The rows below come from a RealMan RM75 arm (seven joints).
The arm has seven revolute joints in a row. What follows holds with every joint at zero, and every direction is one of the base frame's.
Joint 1 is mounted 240.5 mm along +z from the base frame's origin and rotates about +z.
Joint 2 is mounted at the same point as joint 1 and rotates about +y.
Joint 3 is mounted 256 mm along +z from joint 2 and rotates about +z.
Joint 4 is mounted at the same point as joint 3 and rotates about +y.
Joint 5 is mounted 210 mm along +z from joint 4 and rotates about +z.
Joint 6 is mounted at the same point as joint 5 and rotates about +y.
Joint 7 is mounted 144 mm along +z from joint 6 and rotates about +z.
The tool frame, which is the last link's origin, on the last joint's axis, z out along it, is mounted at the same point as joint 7; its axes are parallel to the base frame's.
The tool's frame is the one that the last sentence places.
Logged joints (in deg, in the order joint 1, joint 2, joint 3, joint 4, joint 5, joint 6, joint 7), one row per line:
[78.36 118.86 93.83 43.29 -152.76 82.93 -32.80]
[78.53 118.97 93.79 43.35 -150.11 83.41 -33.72]
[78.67 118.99 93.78 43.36 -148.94 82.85 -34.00]
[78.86 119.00 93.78 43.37 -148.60 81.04 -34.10]
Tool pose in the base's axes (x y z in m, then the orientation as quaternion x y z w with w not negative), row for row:
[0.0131 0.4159 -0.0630 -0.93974 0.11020 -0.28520 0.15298]
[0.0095 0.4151 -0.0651 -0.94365 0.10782 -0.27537 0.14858]
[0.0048 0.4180 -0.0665 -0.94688 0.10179 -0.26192 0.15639]
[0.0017 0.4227 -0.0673 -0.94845 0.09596 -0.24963 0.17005]
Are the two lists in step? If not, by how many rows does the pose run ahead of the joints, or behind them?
The pose runs 1 row ahead of the joints: the pose in row i belongs to the joints in row i + 1.
